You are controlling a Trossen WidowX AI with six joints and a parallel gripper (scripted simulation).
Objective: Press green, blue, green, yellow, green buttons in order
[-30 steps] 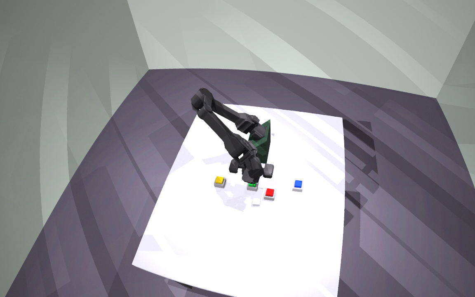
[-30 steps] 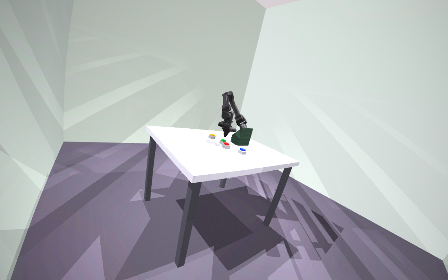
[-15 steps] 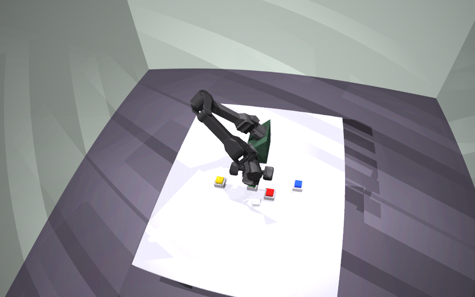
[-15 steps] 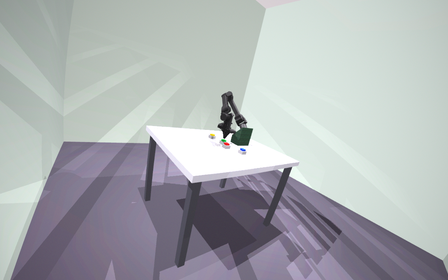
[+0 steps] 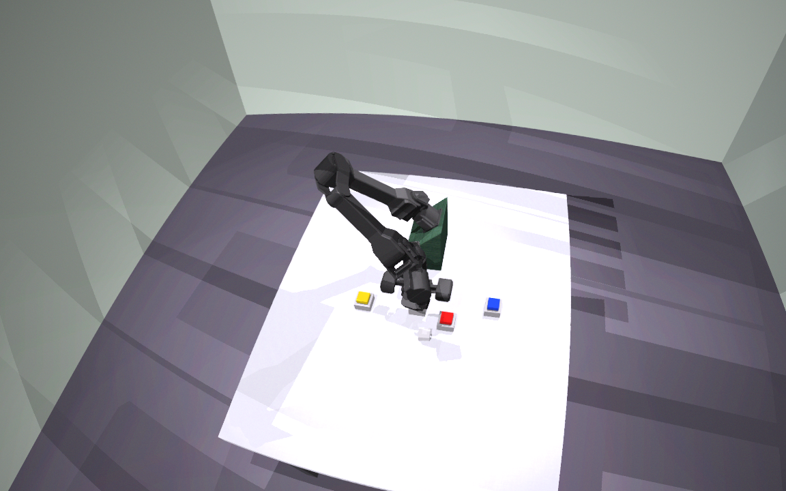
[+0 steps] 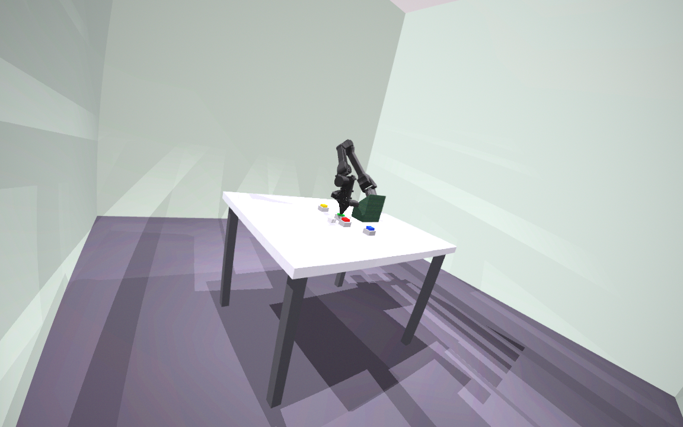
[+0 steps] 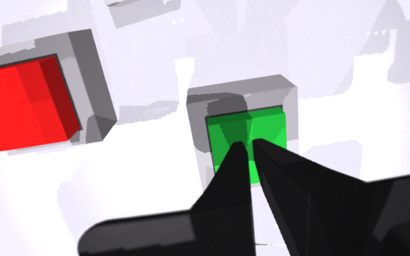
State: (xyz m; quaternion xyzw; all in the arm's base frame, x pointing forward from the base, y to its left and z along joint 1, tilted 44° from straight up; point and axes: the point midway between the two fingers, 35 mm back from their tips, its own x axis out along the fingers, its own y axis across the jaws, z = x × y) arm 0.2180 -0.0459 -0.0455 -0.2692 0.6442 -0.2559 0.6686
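My gripper tip is now 10 mm above the green button. The rest, counted from my gripper tip: white block: 80 mm ahead, 30 mm to the left, 20 mm below; yellow button: 160 mm to the right, 10 mm ahead; red button: 90 mm to the left, 30 mm ahead.
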